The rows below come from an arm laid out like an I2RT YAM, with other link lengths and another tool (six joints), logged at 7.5 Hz.
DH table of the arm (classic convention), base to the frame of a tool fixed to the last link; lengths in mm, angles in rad. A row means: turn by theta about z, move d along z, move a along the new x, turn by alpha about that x. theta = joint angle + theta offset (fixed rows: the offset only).
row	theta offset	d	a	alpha
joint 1	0	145	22.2	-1.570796
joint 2	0	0	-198	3.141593
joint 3	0.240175	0	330.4	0
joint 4	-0.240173	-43.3	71.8	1.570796
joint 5	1.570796	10.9	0	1.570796
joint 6	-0.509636	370	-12.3	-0.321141
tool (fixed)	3.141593	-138	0	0
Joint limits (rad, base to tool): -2.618..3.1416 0..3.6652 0..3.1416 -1.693..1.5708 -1.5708..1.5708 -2.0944..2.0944
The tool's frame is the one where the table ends.
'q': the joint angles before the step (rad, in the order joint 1, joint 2, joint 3, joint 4, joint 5, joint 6). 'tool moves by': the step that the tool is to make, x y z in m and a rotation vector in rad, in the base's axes. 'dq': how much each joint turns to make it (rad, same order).
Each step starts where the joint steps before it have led.
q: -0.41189 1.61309 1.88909 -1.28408 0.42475 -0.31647
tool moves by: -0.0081 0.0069 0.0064 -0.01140 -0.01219 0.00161
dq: 0.01163 -0.05908 -0.04774 0.00189 0.01017 0.00593
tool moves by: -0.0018 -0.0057 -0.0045 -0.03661 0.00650 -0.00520
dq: 0.00430 -0.03065 -0.05982 0.04323 0.03551 -0.01338
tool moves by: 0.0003 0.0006 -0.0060 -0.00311 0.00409 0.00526
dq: 0.00212 -0.01443 -0.03428 0.01986 0.00195 -0.00570
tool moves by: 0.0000 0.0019 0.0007 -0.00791 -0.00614 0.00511
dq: 0.00573 -0.01809 -0.02145 0.01322 0.00447 -0.00256
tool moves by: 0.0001 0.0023 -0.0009 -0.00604 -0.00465 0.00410
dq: 0.00682 -0.01741 -0.02440 0.01354 0.00471 0.00006
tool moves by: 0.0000 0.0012 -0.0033 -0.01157 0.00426 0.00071
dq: 0.00971 -0.01093 -0.02468 0.01384 0.01526 0.00042
